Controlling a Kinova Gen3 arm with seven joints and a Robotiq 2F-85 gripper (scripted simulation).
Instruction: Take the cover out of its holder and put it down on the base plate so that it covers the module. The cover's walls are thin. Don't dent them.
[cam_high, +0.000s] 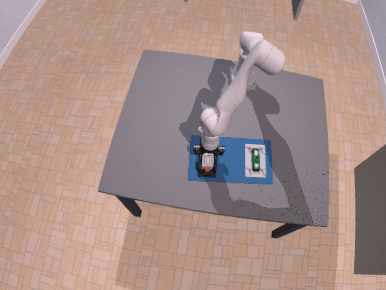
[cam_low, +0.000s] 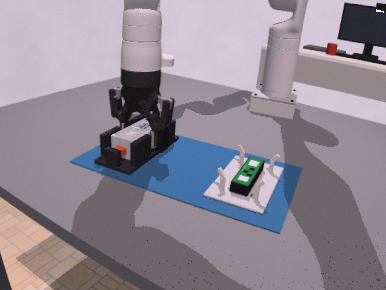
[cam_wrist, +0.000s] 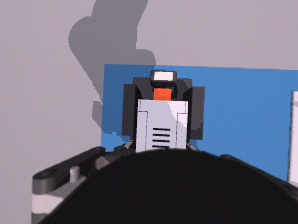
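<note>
My gripper is now right at the light grey cover.
</note>
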